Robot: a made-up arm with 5 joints.
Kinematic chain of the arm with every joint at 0, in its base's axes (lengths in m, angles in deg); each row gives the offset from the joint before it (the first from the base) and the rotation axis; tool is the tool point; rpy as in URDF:
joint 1: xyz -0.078 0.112 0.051 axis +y
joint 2: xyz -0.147 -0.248 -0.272 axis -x
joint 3: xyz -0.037 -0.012 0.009 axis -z
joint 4: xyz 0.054 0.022 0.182 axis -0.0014 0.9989 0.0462
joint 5: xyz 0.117 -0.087 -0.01 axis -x
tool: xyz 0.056 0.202 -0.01 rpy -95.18 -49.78 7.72
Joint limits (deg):
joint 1: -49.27..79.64
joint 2: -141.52..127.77
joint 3: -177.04..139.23
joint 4: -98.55..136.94
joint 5: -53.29..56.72
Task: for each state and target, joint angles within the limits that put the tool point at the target. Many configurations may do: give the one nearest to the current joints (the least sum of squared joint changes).
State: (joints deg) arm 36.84 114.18 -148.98 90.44 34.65
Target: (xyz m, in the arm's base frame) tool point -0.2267 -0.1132 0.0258
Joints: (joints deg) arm 40.33 75.38 -147.57 103.11 45.94
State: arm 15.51 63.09 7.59 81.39 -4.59
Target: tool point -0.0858 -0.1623 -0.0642
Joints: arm 19.12 50.10 55.51 65.71 -41.07
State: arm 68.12 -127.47 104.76 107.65 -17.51
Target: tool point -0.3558 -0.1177 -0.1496
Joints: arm 45.72 -126.18 103.20 108.63 -13.90
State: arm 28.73 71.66 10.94 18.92 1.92
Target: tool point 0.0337 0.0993 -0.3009
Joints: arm -10.79 83.63 -0.14 2.18 -16.84
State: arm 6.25 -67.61 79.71 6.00 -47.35
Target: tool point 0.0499 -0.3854 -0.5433
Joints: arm -24.58 -102.84 92.74 7.06 -53.29
